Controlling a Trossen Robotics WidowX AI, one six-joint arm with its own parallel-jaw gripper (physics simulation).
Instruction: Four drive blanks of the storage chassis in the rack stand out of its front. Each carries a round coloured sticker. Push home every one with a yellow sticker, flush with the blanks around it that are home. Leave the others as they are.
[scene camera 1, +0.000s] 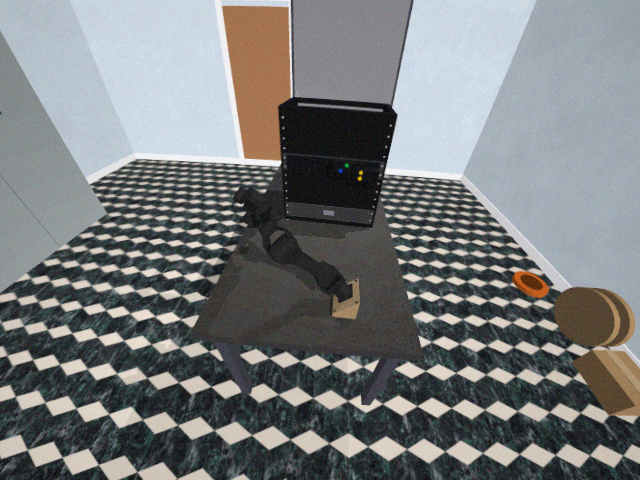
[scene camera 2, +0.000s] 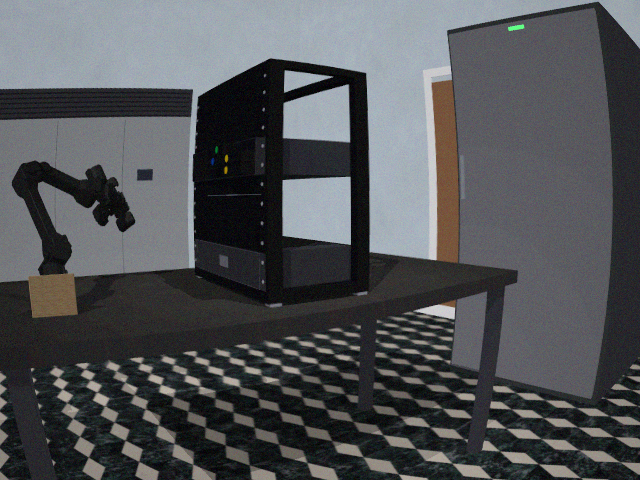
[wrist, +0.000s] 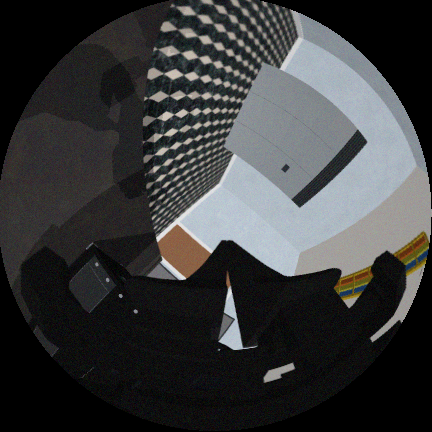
Labels:
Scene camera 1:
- black rack: 333, 160
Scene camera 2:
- my gripper: 127, 210
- black rack: 239, 147
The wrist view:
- my gripper: 225, 244

